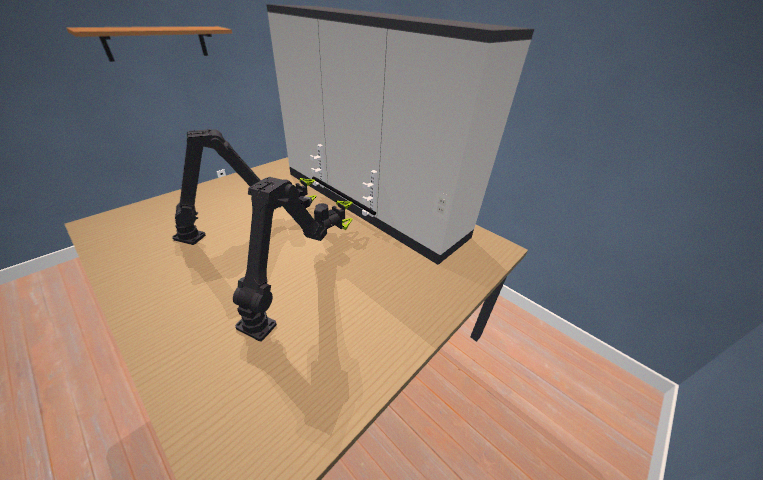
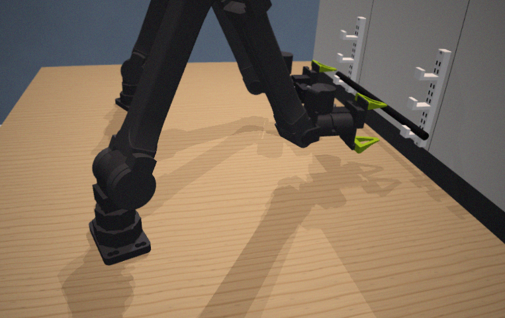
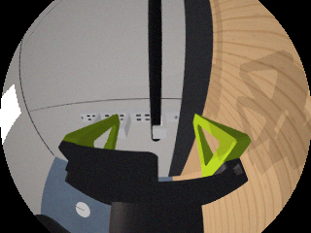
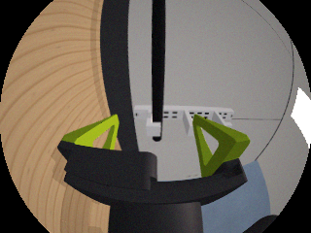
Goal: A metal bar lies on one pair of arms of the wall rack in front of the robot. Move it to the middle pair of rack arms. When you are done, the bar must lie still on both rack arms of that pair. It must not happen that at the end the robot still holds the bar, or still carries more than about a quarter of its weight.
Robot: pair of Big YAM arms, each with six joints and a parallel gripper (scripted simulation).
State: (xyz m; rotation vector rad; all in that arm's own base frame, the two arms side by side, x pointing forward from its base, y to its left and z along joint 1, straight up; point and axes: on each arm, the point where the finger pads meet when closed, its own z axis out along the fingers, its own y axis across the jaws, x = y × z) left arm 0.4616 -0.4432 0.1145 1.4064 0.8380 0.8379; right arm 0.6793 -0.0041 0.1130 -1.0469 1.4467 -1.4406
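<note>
The metal bar lies 6 cm ahead of my right hand and 15 cm to the left of it. From my right hand the other things lie so: black base strip: 11 cm ahead, 13 cm to the left, 8 cm below; then grey wall panel: 26 cm ahead, 14 cm to the left, 34 cm above.
The metal bar lies 15 cm to the right of my left hand and 8 cm ahead of it. From my left hand the other things lie so: black base strip (17 cm to the right, 12 cm ahead, 8 cm below); grey wall panel (34 cm above, 27 cm ahead, 16 cm to the right).
</note>
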